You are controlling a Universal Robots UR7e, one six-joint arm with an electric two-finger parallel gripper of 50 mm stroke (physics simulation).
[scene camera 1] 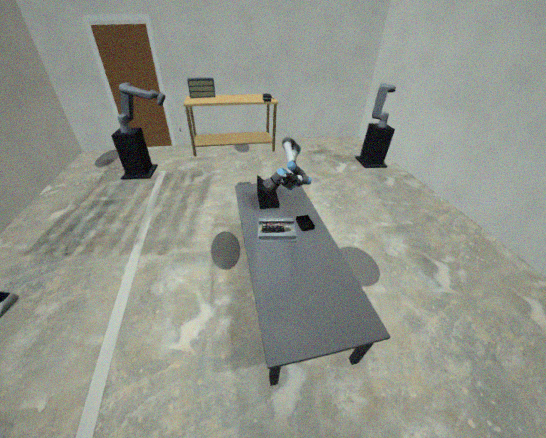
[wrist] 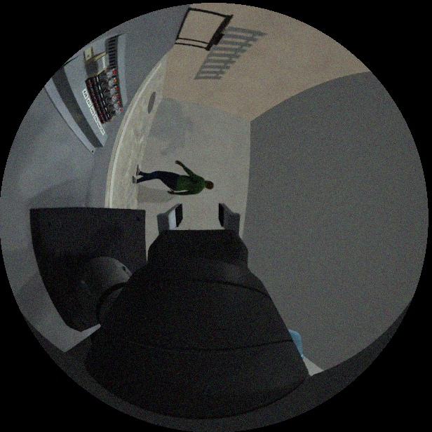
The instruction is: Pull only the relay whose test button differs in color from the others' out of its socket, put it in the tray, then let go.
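Seen in the pictures: gripper, fingertip midpoint: [scene camera 1: 278, 178]; arm's base, origin of the base link: [scene camera 1: 268, 187].
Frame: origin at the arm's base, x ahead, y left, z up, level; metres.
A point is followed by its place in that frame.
Several relays [scene camera 1: 273, 227] {y -0.022, x 0.496, z -0.082 m} [wrist: 103, 95] stand in a row in a grey open housing [scene camera 1: 277, 237] {y 0.006, x 0.593, z -0.106 m} on the table, at the upper left in the wrist view. Their test buttons look mostly red; one near the upper end looks more orange [wrist: 115, 80], but they are too small and grainy to be sure. The black tray [scene camera 1: 305, 223] {y 0.281, x 0.421, z -0.126 m} lies beside the housing, to its right in the scene view; I cannot make it out in the wrist view. My gripper [wrist: 200, 210] is open and empty, held up away from the relays and pointing across the room. Its fingers are too small to make out in the scene view.
The arm's black mounting plate [scene camera 1: 267, 195] {y -0.028, x 0.168, z 0.018 m} [wrist: 90, 235] stands at the far end of the grey table [scene camera 1: 310, 300] {y 0.134, x 1.159, z -0.129 m}. A person in green [wrist: 187, 183] shows beyond the table. Two other arms on black pedestals [scene camera 1: 134, 152] [scene camera 1: 376, 145] and a wooden bench [scene camera 1: 230, 100] stand farther back.
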